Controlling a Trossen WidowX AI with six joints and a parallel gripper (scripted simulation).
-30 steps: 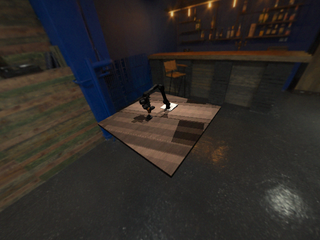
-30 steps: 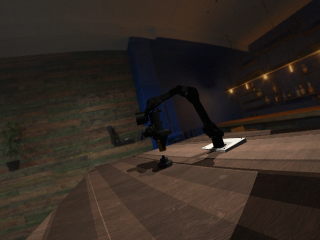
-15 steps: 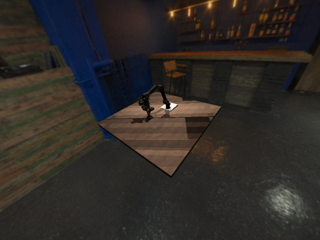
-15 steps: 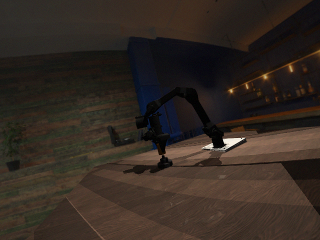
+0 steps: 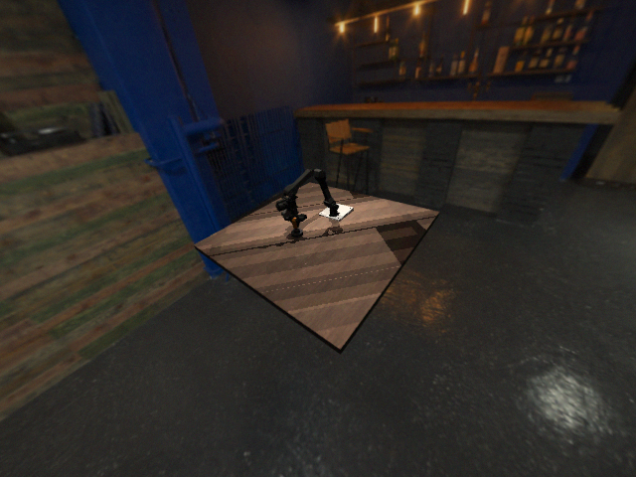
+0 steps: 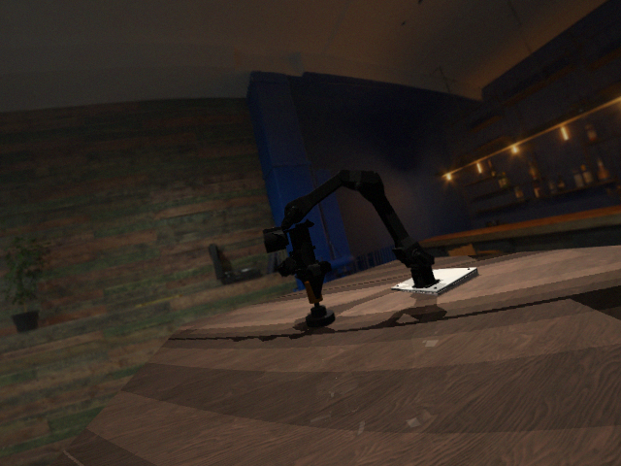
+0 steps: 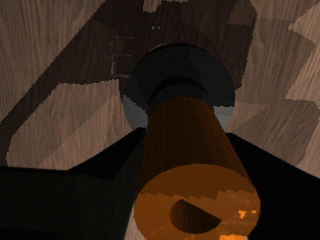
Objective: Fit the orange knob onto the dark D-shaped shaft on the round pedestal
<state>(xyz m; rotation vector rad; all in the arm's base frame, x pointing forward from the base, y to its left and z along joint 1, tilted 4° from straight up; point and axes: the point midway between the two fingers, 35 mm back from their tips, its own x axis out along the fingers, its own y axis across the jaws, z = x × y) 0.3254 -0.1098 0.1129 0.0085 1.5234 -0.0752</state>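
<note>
My gripper tip is 20 mm below the orange knob. Round my gripper tip: dark round pedestal: 40 mm below.
</note>
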